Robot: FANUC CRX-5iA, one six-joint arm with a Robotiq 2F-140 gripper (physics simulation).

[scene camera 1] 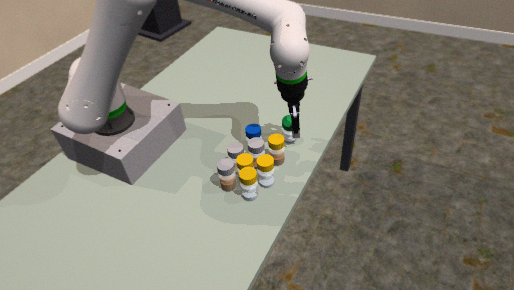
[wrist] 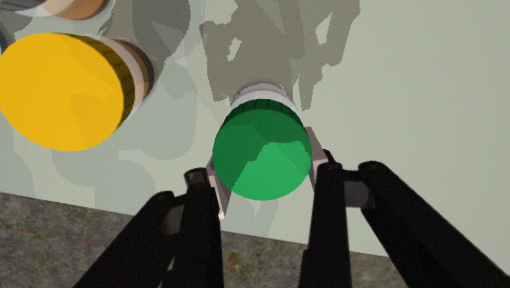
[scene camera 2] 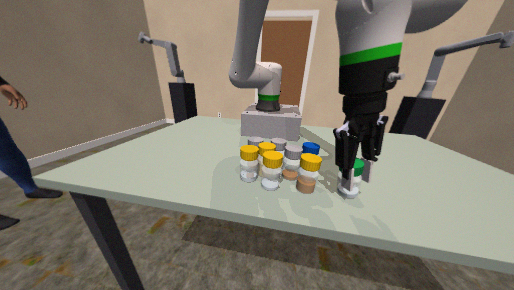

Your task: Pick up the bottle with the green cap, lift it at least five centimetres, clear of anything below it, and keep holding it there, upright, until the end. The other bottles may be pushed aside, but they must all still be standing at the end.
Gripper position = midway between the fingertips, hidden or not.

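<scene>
Green-capped bottle (wrist: 262,151). Yellow-capped bottle (scene camera 2: 307,176). Yellow-capped bottle (scene camera 2: 271,171). My gripper (scene camera 2: 355,184), also in the wrist view (wrist: 267,150).
</scene>
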